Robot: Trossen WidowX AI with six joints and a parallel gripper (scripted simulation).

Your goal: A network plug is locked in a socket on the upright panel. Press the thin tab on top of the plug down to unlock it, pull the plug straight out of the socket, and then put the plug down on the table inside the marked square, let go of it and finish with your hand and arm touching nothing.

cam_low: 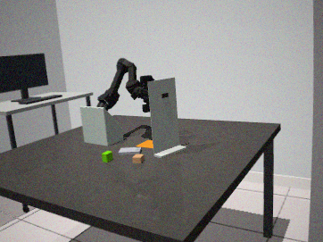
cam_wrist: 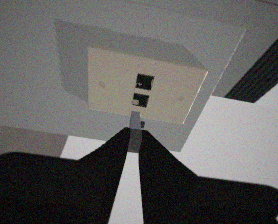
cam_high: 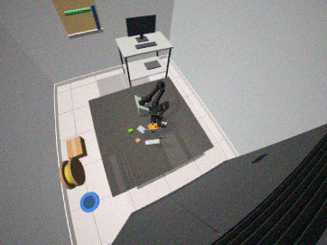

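The orange marked square lies 8 cm behind my gripper tip, 5 cm to the left of it and 27 cm below it. Round my gripper tip: upright panel (8 cm ahead, 3 cm to the right, 11 cm below); grey network plug (1 cm ahead).
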